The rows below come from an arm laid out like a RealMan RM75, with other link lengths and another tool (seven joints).
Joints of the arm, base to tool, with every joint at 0 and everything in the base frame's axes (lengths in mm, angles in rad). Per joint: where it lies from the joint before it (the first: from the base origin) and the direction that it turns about. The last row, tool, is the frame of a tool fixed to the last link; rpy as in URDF.
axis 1: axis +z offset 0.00 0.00 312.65
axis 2: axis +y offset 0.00 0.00 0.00
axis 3: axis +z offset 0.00 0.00 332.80
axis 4: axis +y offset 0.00 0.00 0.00
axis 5: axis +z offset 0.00 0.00 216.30
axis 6: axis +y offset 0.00 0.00 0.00
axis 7: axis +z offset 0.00 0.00 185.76
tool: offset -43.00 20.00 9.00 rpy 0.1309 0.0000 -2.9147
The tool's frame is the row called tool.
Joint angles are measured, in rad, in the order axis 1, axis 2, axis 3, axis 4, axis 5, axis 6, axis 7. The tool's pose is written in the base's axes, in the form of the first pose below.
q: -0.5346 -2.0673 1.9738 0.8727 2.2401 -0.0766 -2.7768
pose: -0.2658 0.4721 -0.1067; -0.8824 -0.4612 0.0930; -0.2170 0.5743 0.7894; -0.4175 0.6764 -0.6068
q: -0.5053 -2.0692 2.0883 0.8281 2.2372 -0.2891 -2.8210
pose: -0.2697 0.4637 -0.1101; -0.8806 -0.4490 0.1516; -0.1312 0.5384 0.8324; -0.4554 0.7131 -0.5330
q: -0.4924 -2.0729 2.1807 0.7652 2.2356 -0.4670 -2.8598
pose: -0.2754 0.4561 -0.1116; -0.8788 -0.4339 0.1985; -0.0588 0.5112 0.8574; -0.4735 0.7419 -0.4748
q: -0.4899 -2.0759 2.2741 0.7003 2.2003 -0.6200 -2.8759
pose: -0.2812 0.4484 -0.1125; -0.8773 -0.4182 0.2354; 0.0005 0.4897 0.8719; -0.4800 0.7650 -0.4294
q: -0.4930 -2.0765 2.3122 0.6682 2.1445 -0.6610 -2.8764
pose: -0.2895 0.4462 -0.1126; -0.8724 -0.4359 0.2212; -0.0109 0.4699 0.8827; -0.4887 0.7676 -0.4147
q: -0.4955 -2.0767 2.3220 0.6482 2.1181 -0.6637 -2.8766
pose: -0.2973 0.4456 -0.1127; -0.8727 -0.4458 0.1992; -0.0317 0.4589 0.8879; -0.4872 0.7686 -0.4146
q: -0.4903 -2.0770 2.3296 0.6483 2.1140 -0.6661 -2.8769
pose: -0.2991 0.4429 -0.1140; -0.8722 -0.4479 0.1965; -0.0362 0.4597 0.8873; -0.4877 0.7668 -0.4172
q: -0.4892 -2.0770 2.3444 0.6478 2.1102 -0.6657 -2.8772
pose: -0.2995 0.4399 -0.1171; -0.8743 -0.4436 0.1971; -0.0392 0.4692 0.8822; -0.4839 0.7635 -0.4276
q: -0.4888 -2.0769 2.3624 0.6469 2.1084 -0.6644 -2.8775
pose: -0.2997 0.4364 -0.1210; -0.8780 -0.4355 0.1989; -0.0412 0.4828 0.8748; -0.4770 0.7598 -0.4418
